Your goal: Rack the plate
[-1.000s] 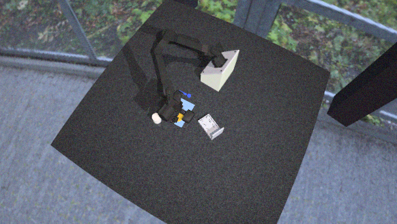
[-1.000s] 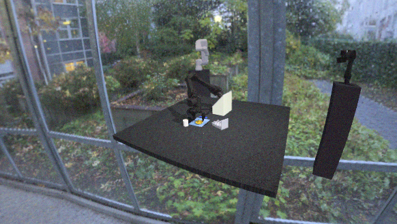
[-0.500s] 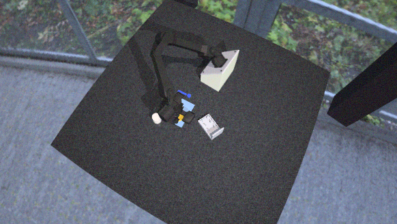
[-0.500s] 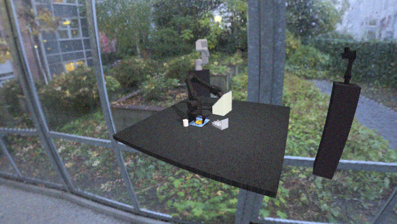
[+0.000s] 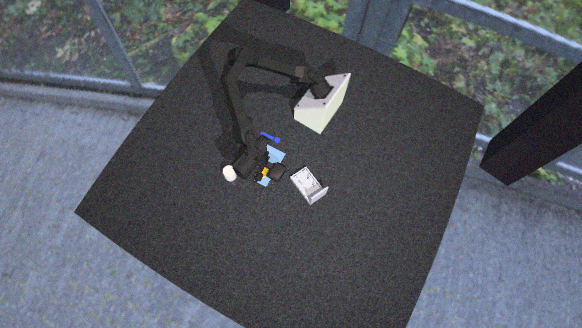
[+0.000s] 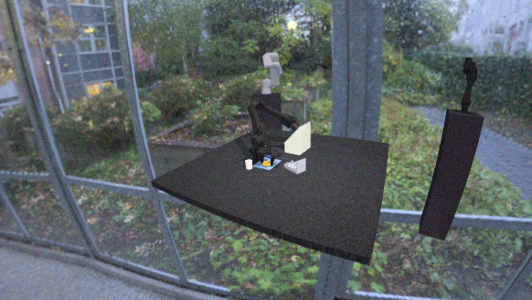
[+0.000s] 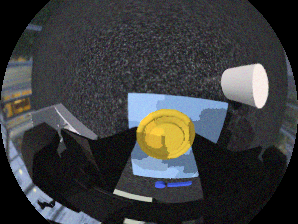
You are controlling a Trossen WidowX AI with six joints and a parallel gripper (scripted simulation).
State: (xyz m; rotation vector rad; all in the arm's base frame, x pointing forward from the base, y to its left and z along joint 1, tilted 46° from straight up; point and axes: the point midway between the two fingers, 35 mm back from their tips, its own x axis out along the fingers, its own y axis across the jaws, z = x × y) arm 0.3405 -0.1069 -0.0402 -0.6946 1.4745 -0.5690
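The light blue mat lies 3 cm behind my gripper tip, 2 cm to the right of it and 1 cm below it. From my gripper tip the other things lie so: white cylinder: 8 cm to the right, 8 cm ahead, 2 cm above; then yellow plate: 1 cm above; then dish rack: 18 cm to the left, 5 cm behind, 2 cm above.
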